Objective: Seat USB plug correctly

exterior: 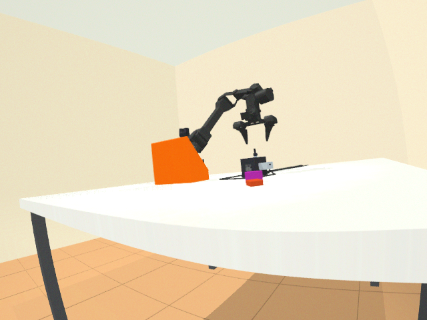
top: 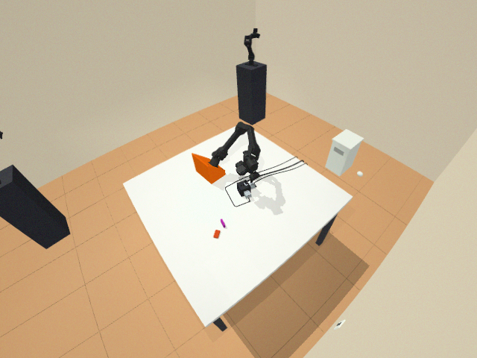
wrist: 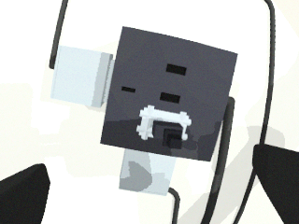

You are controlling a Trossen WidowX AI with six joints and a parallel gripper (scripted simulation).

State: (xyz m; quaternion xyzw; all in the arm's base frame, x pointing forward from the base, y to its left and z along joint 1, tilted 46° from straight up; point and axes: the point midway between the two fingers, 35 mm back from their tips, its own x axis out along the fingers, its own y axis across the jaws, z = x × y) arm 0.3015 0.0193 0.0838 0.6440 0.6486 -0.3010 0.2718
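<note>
Right now the small dark USB plug is 4 cm below my gripper tip and 1 cm behind it. Also, from my gripper tip: orange block (39 cm to the right, 13 cm below, 13 cm ahead); small purple block (31 cm to the right, 12 cm below, 9 cm ahead); pale framed socket (7 cm below, 1 cm behind).
</note>
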